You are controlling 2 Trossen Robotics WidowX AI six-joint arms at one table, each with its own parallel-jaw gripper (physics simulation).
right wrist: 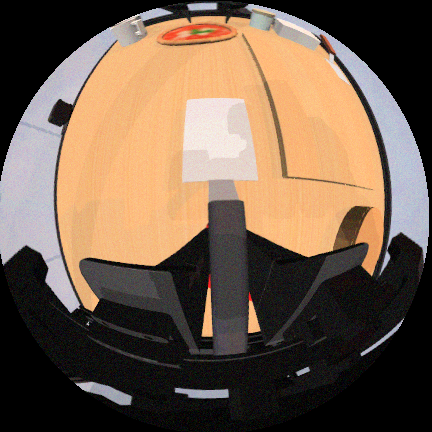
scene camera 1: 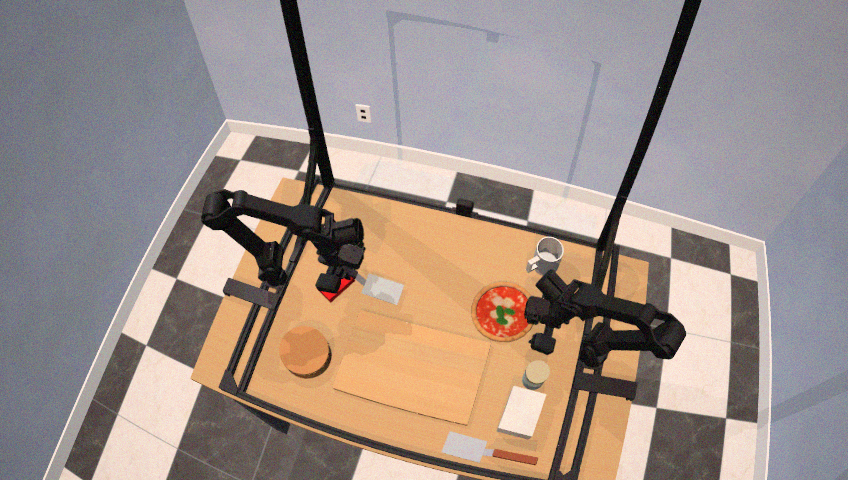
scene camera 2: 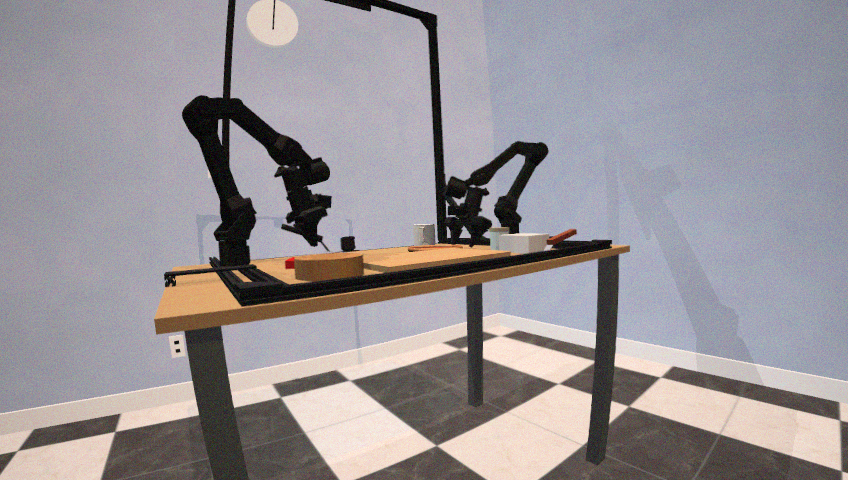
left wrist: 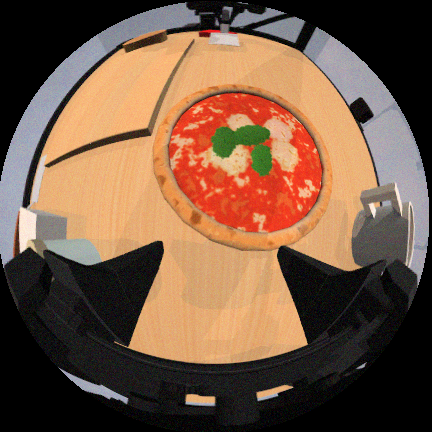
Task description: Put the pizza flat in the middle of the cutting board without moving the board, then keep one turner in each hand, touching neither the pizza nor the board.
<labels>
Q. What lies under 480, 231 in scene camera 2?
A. My left gripper.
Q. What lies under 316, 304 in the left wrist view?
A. My left gripper.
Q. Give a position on a pizza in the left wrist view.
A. At 244, 167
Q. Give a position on a dark-handled turner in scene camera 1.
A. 374, 286
</labels>
